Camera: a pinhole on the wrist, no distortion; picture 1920 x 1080 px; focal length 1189.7 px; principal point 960.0 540.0 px. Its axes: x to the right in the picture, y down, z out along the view. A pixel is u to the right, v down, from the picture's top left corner.
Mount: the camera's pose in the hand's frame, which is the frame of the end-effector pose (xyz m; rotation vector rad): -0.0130 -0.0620 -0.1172 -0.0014 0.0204 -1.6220
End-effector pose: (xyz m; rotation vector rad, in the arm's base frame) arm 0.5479 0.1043 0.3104 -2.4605 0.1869 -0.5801
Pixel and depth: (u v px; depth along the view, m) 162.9 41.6 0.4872
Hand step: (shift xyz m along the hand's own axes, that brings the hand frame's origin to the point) -0.1935 0.2684 0.3766
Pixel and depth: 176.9 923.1 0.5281
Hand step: 0.1818 0.2699 0.4125
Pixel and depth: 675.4 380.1 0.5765
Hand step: -0.0755 0.0726 0.4619
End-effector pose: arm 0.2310 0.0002 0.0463 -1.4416 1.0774 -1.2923
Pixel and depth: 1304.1 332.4 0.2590
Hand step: -0.0585 -0.1377 0.1415
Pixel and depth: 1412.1 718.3 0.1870
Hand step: 0.0139 -0.1367 0.0685
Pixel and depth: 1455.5 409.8 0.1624
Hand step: -0.0320 -0.1306 0.0446
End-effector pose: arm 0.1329 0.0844 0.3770 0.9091 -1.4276 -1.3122
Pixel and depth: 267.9 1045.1 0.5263
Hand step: 0.2329 0.2258 0.4094
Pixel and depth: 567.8 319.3 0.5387
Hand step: -0.0964 0.1138 0.4249
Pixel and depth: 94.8 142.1 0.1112
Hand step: -0.0445 0.0193 -0.0046
